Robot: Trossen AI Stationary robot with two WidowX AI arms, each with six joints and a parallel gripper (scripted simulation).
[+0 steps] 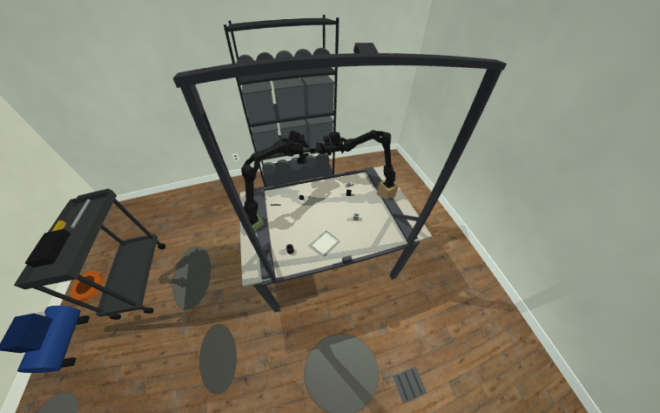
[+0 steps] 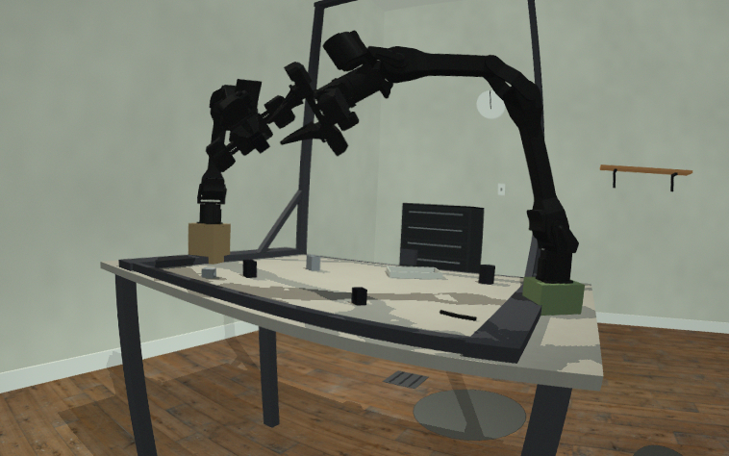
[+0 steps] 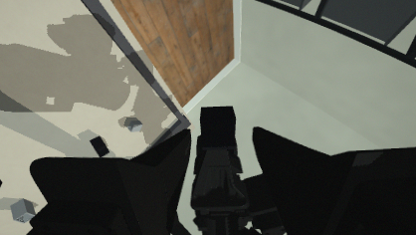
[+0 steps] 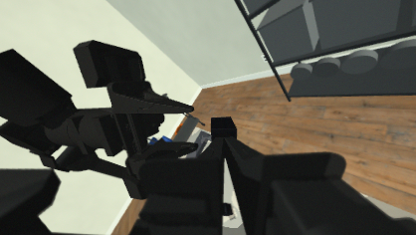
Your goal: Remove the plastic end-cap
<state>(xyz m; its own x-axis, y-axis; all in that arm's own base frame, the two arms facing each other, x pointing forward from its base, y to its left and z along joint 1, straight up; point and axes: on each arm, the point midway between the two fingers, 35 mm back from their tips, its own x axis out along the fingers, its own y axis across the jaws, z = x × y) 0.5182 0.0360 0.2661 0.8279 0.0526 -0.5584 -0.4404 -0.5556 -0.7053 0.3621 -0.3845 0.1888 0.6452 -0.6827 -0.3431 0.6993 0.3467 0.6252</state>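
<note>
Right now my left hand is 2 cm short of the black plastic end-cap, 6 cm to the left of it and 3 cm above it. From my left hand the other things lie so: metal parts tray (54 cm behind, 3 cm to the left, 32 cm below).
Now: the black plastic end-cap 30 mm to the left of my right hand, 20 mm ahead of it and 10 mm below it. From my right hand the other things lie so: metal parts tray (540 mm behind, 300 mm below, 110 mm to the left).
</note>
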